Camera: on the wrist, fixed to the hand. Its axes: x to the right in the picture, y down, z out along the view.
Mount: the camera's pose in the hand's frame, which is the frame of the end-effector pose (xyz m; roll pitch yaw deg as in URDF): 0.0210 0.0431 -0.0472 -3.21 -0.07 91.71
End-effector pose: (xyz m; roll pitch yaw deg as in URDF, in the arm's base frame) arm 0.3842 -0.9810 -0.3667 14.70 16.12 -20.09
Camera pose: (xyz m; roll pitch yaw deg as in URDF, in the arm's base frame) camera 0.4125 -0.9342 -0.4059 13.01 -14.66 67.42
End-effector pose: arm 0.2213 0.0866 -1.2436 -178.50 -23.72 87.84
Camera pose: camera 0.2656 0.0856 -1.1930 -159.53 2.12 -3.09
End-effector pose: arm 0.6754 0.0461 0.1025 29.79 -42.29 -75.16
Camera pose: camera 0.7416 0.0340 0.1022 -50.02 -20.37 37.22
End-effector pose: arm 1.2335 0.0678 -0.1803 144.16 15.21 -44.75
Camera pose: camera 1.2546 0.0366 -0.1245 159.39 -34.86 -126.02
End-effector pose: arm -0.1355 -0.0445 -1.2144 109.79 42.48 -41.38
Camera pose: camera -0.0755 -0.0576 -1.1869 107.74 -45.52 -70.37
